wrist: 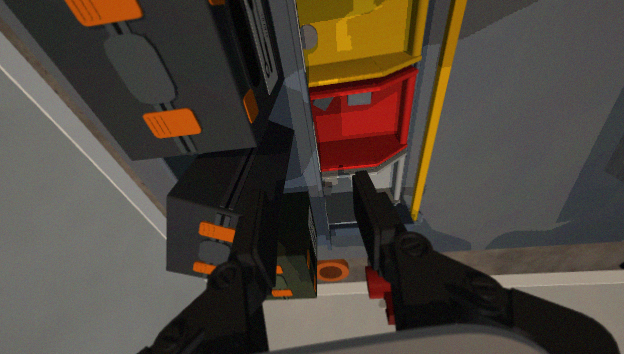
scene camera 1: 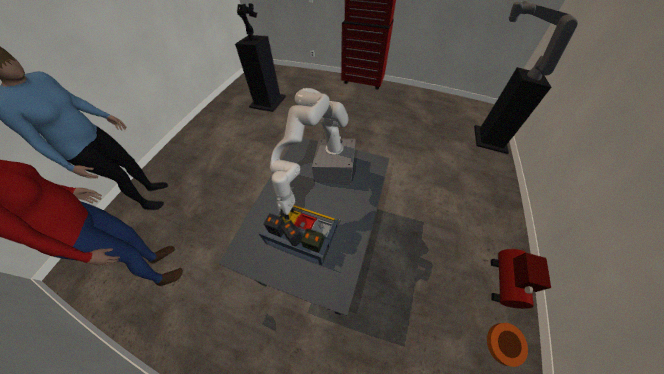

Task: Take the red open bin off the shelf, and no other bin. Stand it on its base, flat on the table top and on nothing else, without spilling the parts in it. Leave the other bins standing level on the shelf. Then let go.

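Pixels of known places: gripper, fingertip midpoint: (wrist: 312, 199) (scene camera 1: 289, 214); arm's base, origin of the base link: (scene camera 1: 334, 148).
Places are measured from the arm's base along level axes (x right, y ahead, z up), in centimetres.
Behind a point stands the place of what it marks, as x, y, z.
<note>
The red open bin (scene camera 1: 305, 221) {2.6, 51.4, -17.1} (wrist: 365, 125) {-1.6, 53.5, -17.1} sits on the shelf (scene camera 1: 291, 249) {0.7, 73.8, -8.0} between a yellow bin (scene camera 1: 292, 216) {12.2, 50.8, -17.1} (wrist: 370, 42) {9.1, 52.7, -17.1} and a pale grey bin (scene camera 1: 322, 228) {-9.5, 52.5, -17.0} (wrist: 385, 181) {-13.2, 50.2, -17.1}. Small grey parts (wrist: 359, 98) {3.2, 54.4, -15.6} show inside the red bin. My gripper (scene camera 1: 286, 215) {6.0, 59.8, 5.3} (wrist: 312, 199) {6.0, 59.8, 5.3} is open, with its fingers partly spread and nothing between them. In the scene view it is over the yellow bin's end of the shelf. In the wrist view the right fingertip appears just below the red bin's lower edge; contact cannot be told.
Two dark cases (scene camera 1: 272, 225) {12.3, 68.2, 4.2} (scene camera 1: 291, 233) {0.2, 69.4, 5.2} (wrist: 150, 70) {13.3, 65.2, 4.3} and a green case (scene camera 1: 313, 240) {-11.2, 68.0, 1.7} (wrist: 300, 260) {-5.9, 63.1, 1.7} with orange latches stand along the bin row. A yellow rail (scene camera 1: 315, 213) {-2.8, 46.5, -11.7} (wrist: 435, 115) {1.3, 46.2, -11.5} runs along the bins' other side. The shelf stands on the grey table (scene camera 1: 285, 277) {0.2, 87.8, -18.0} (wrist: 515, 125) {-5.6, 31.3, -18.0}.
</note>
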